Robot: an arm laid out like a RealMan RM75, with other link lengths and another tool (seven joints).
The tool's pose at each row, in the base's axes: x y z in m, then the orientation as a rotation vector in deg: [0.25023 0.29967 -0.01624 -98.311 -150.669 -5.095]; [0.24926 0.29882 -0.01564 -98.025 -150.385 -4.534]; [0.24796 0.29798 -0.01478 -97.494 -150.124 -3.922]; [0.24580 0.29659 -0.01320 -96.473 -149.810 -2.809]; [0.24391 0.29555 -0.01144 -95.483 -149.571 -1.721]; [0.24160 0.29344 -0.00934 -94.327 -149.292 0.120]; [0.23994 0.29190 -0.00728 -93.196 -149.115 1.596]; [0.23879 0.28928 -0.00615 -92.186 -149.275 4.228]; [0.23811 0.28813 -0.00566 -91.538 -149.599 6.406]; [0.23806 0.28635 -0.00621 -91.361 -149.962 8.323]
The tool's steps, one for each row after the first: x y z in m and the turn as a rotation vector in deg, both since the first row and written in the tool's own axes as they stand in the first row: [-0.00037 -0.00120 -0.00067 0.518 0.152 -0.042]; [-0.00058 -0.00269 -0.00161 1.128 0.385 -0.221]; [-0.00094 -0.00515 -0.00332 2.182 0.713 -0.637]; [-0.00107 -0.00721 -0.00518 3.180 0.971 -1.070]; [-0.00200 -0.01007 -0.00745 4.656 1.058 -1.579]; [-0.00268 -0.01211 -0.00963 5.877 1.169 -2.119]; [-0.00457 -0.01416 -0.01092 7.520 0.541 -2.723]; [-0.00534 -0.01522 -0.01148 8.718 -0.226 -3.193]; [-0.00696 -0.01601 -0.01102 9.601 -1.149 -3.423]
